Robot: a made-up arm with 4 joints.
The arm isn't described. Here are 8 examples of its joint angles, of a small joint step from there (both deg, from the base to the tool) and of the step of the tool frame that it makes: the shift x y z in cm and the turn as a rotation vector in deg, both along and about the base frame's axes.
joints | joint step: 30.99 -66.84 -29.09 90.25 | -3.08 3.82 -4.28 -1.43
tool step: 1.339 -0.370 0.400 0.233 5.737 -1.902
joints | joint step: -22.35 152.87 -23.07 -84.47 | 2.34 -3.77 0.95 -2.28
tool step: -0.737 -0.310 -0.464 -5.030 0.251 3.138
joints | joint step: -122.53 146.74 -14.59 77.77 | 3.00 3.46 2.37 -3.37
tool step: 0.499 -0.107 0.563 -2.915 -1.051 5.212
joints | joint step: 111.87 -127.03 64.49 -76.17 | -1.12 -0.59 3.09 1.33
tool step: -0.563 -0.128 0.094 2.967 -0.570 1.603
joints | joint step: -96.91 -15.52 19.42 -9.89 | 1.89 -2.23 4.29 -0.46
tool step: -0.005 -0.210 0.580 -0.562 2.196 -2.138
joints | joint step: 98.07 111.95 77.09 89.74 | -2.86 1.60 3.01 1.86
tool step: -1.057 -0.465 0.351 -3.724 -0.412 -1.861
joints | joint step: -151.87 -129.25 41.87 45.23 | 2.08 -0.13 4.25 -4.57
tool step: 0.165 0.737 0.183 -3.871 2.167 0.947
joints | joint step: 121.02 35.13 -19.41 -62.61 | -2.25 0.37 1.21 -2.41
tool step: -0.028 -0.740 -0.326 -1.153 -1.323 -1.237
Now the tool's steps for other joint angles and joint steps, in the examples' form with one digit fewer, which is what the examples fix.
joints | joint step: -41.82 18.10 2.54 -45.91 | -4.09 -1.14 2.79 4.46
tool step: -0.94 0.26 0.69 -2.30 -1.07 -9.85
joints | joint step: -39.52 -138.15 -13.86 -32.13 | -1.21 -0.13 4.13 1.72
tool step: 0.75 0.27 0.18 -1.12 -1.90 3.41
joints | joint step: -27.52 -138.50 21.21 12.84 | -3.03 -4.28 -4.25 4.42
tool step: 1.18 0.14 -2.10 -2.31 6.35 -2.33
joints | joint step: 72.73 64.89 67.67 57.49 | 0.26 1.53 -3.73 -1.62
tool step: 0.21 0.29 -1.09 4.40 1.54 2.78
